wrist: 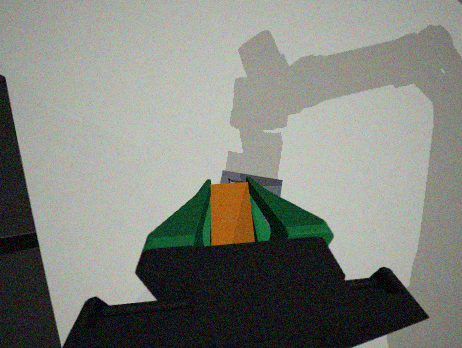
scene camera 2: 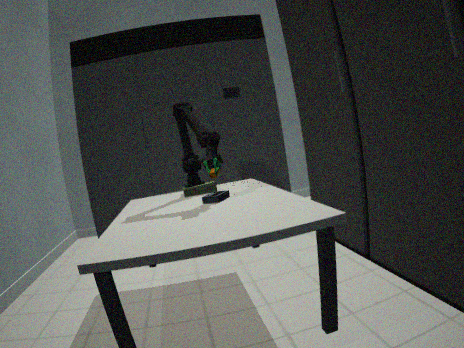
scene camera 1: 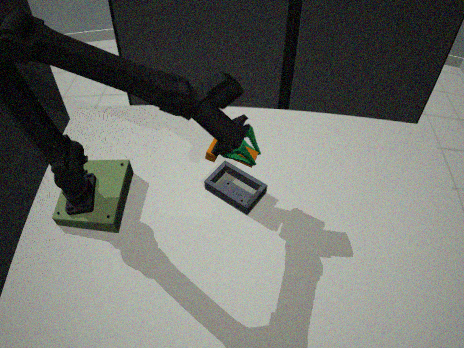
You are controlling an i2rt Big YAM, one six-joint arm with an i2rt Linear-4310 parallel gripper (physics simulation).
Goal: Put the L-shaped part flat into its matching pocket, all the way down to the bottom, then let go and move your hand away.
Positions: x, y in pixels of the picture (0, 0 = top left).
my gripper: holds an orange L-shaped part [wrist: 231, 218]
